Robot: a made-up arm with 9 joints. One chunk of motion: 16 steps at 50 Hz.
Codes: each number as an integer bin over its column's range. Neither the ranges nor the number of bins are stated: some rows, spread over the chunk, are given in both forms.
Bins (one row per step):
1: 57 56 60 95 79 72
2: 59 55 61 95 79 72
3: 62 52 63 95 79 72
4: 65 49 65 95 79 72
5: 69 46 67 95 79 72
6: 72 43 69 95 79 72
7: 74 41 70 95 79 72
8: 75 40 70 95 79 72
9: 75 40 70 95 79 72
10: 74 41 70 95 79 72
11: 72 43 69 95 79 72
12: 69 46 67 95 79 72
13: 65 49 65 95 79 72
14: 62 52 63 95 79 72
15: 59 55 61 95 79 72
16: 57 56 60 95 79 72
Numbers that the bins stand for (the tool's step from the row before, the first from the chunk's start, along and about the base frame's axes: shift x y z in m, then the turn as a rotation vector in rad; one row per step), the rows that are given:
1: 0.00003 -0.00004 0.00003 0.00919 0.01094 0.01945
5: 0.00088 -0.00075 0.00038 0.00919 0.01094 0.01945
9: 0.00130 -0.00117 0.00054 0.00919 0.01094 0.01945
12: 0.00088 -0.00075 0.00038 0.00919 0.01094 0.01945
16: 0.00003 -0.00004 0.00003 0.00919 0.01094 0.01945
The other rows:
2: 0.00017 -0.00011 0.00008 0.00919 0.01094 0.01945
3: 0.00038 -0.00032 0.00018 0.00919 0.01094 0.01945
4: 0.00060 -0.00054 0.00028 0.00919 0.01094 0.01945
6: 0.00109 -0.00096 0.00048 0.00919 0.01094 0.01945
7: 0.00123 -0.00110 0.00054 0.00919 0.01094 0.01945
8: 0.00130 -0.00117 0.00054 0.00919 0.01094 0.01945
10: 0.00123 -0.00110 0.00054 0.00919 0.01094 0.01945
11: 0.00109 -0.00096 0.00048 0.00919 0.01094 0.01945
13: 0.00060 -0.00054 0.00028 0.00919 0.01094 0.01945
14: 0.00038 -0.00032 0.00018 0.00919 0.01094 0.01945
15: 0.00017 -0.00011 0.00008 0.00919 0.01094 0.01945

